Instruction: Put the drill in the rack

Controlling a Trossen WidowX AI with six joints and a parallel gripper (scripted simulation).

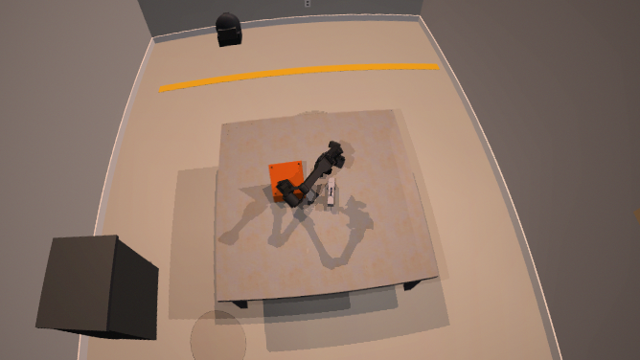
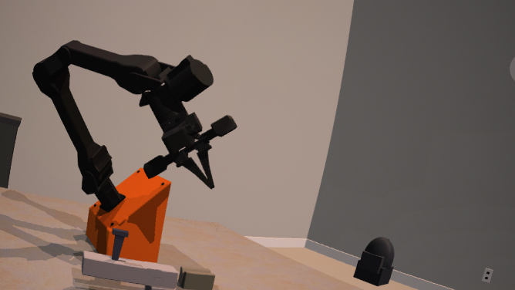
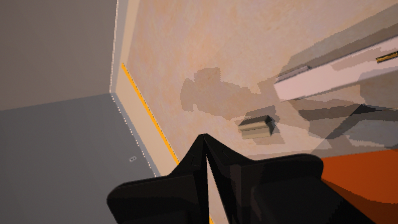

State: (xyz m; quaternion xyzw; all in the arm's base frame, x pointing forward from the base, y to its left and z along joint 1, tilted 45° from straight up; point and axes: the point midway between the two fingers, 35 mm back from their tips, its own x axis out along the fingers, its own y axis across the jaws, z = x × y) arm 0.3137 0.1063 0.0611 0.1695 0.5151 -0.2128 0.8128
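Now: gripper tip 50 mm past the key, 150 mm to the left of it and 140 mm above it. The rest, counted from my gripper tip: drill: 40 mm behind, 100 mm to the right, 190 mm below; olive-grey rack: 70 mm behind, 60 mm to the left, 220 mm below.
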